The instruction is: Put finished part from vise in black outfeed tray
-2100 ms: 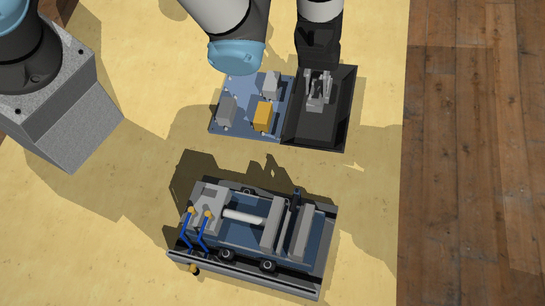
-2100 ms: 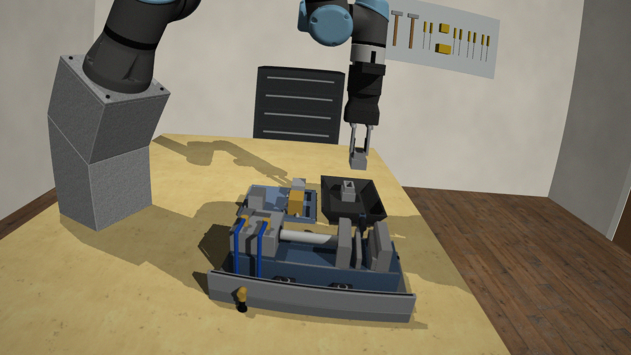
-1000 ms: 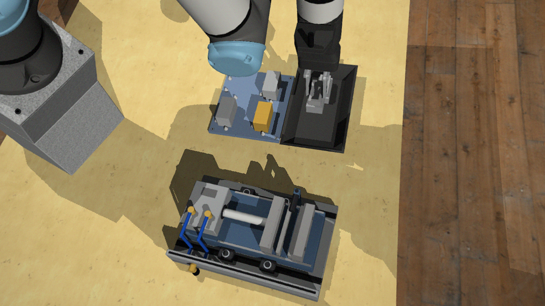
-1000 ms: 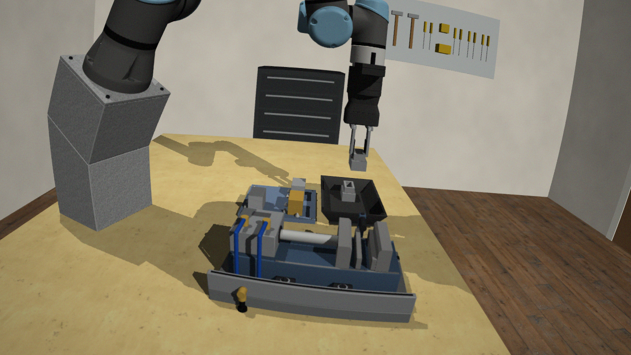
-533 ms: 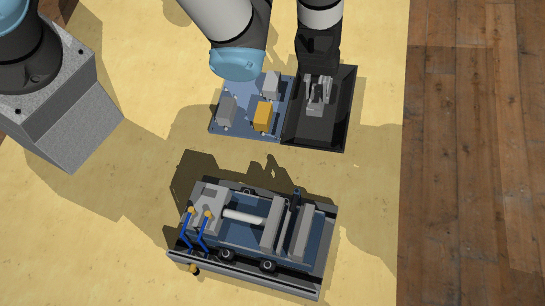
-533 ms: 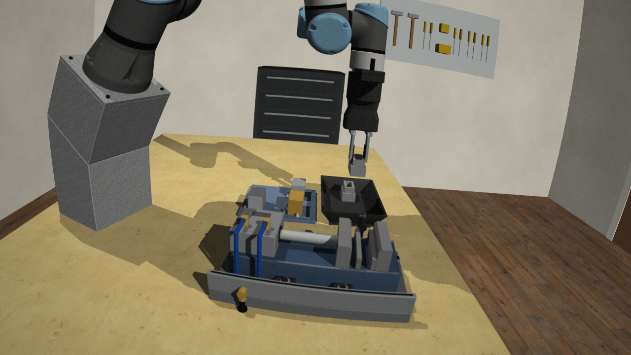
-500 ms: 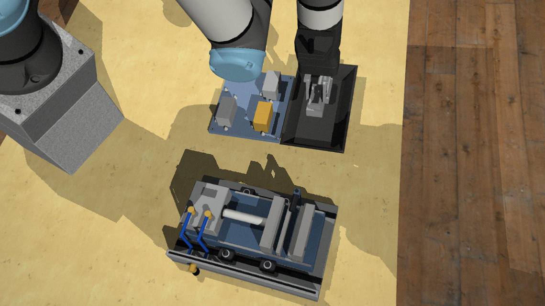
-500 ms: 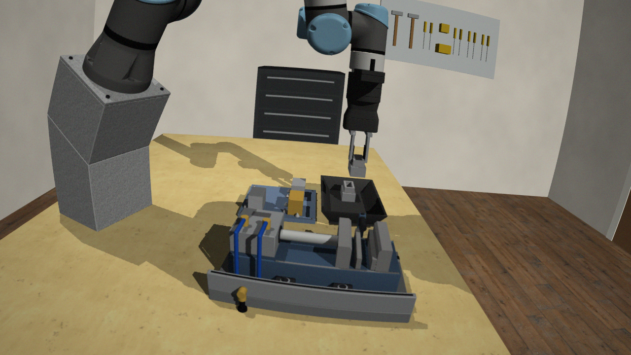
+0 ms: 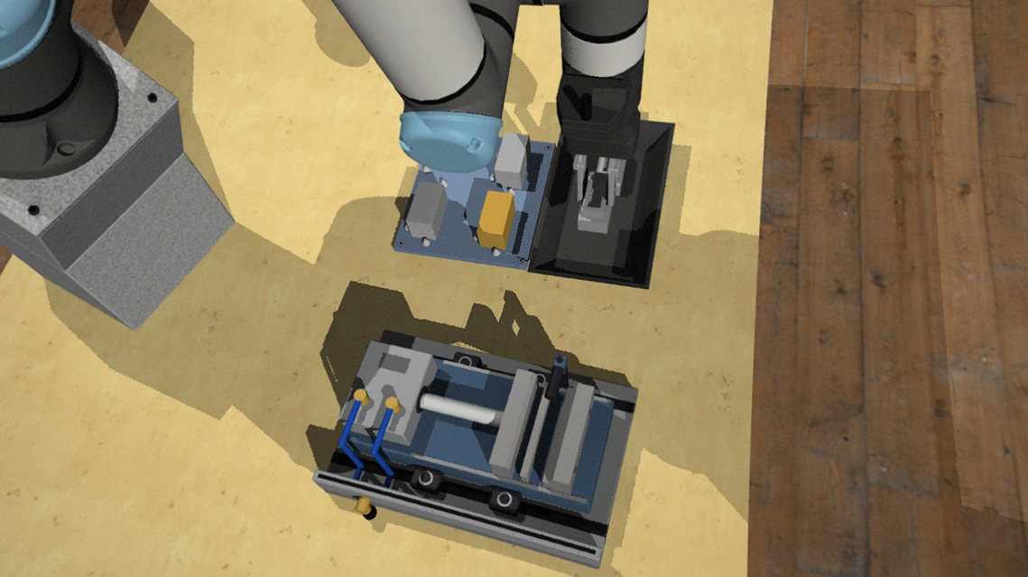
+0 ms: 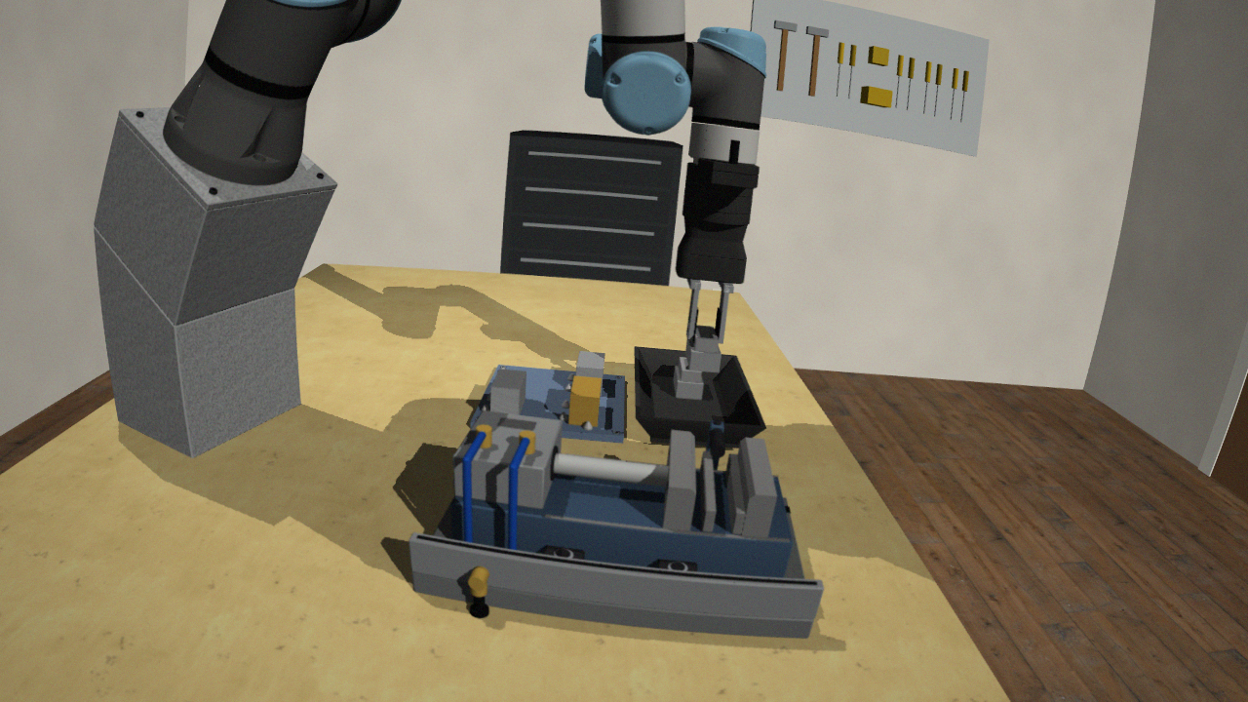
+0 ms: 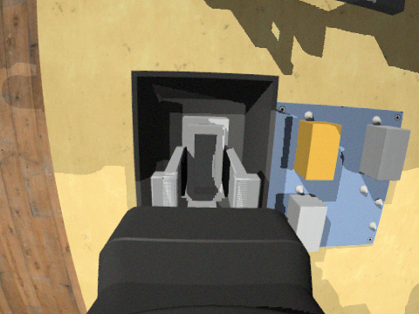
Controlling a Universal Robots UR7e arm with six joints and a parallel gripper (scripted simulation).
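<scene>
My hand is 12 cm past the yellow block, 10 cm above it and 3 cm to the right of it. From my hand the other things lie so: white rod 23 cm to the right, 15 cm behind, 5 cm below; then blue fixture plate 15 cm behind, 13 cm below, 9 cm to the left; then vise 23 cm to the right, 14 cm behind, 9 cm below.
</scene>
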